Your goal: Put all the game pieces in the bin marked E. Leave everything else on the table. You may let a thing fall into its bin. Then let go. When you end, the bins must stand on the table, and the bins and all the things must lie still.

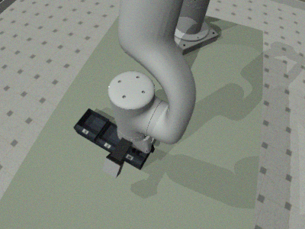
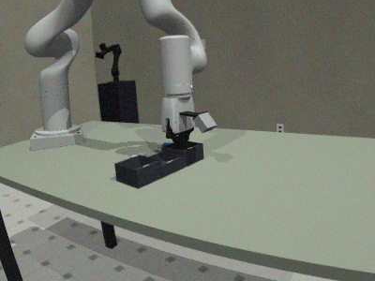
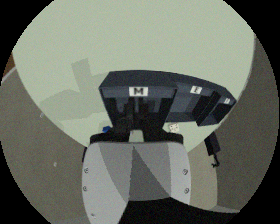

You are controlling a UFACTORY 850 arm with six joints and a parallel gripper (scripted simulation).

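Right now my hand is 140 mm past the white domino, 30 mm to the left of it and 30 mm above it. From my hand the other things lie so: cream domino: 120 mm behind, 90 mm to the right, 30 mm below; then dark three-part bin: 90 mm to the right, 10 mm below, 10 mm behind; then dark ring: 80 mm behind, 40 mm to the right, 30 mm below.
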